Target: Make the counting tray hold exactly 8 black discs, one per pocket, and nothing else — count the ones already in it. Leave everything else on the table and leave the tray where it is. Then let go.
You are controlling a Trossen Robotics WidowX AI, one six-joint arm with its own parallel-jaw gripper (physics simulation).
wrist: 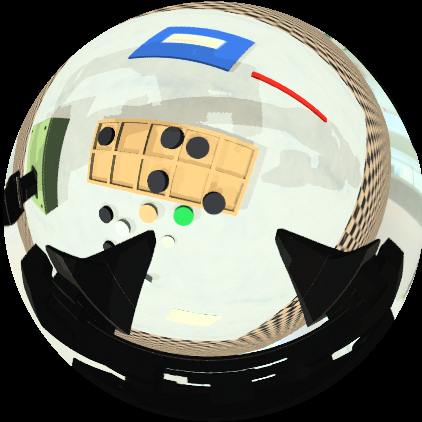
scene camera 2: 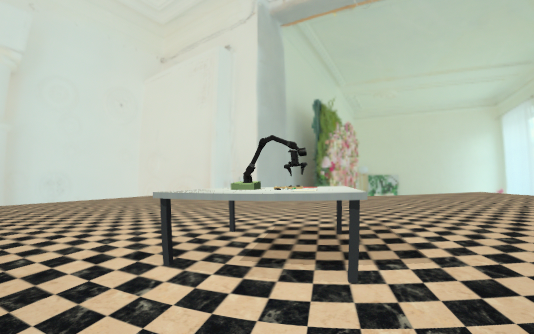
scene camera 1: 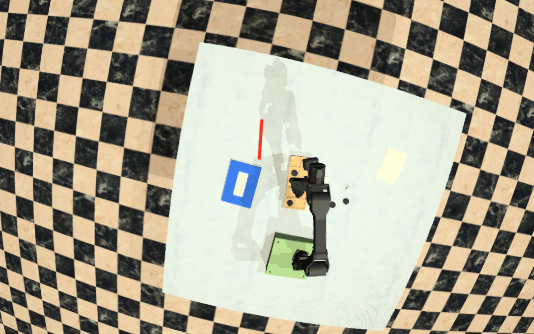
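Note:
The tan counting tray (scene camera 1: 299,159) (wrist: 232,158) has two rows of pockets. In the wrist view's far row, black discs sit in the first (wrist: 106,136), third (wrist: 172,137) and fourth (wrist: 197,147) pockets from the left. In the near row one black disc (wrist: 157,181) is in the third pocket; another (wrist: 214,202) is at the fifth, overlapping its near-left corner, and whether it lies flat is unclear. Loose black discs (wrist: 105,214) (wrist: 108,245) (scene camera 1: 345,201) lie beside the tray, some partly hidden by a finger or the arm. My gripper (scene camera 1: 299,188) (scene camera 2: 296,173) (wrist: 216,236) is open, empty, above the table.
Beside the tray lie a tan disc (wrist: 148,213), a green disc (wrist: 183,215), a white disc (wrist: 122,226) and a small cream disc (wrist: 168,241). A blue frame (scene camera 1: 229,186) (wrist: 150,50), a red strip (scene camera 1: 260,139) (wrist: 292,93) and a pale yellow patch (scene camera 1: 391,166) (wrist: 193,317) lie farther out.

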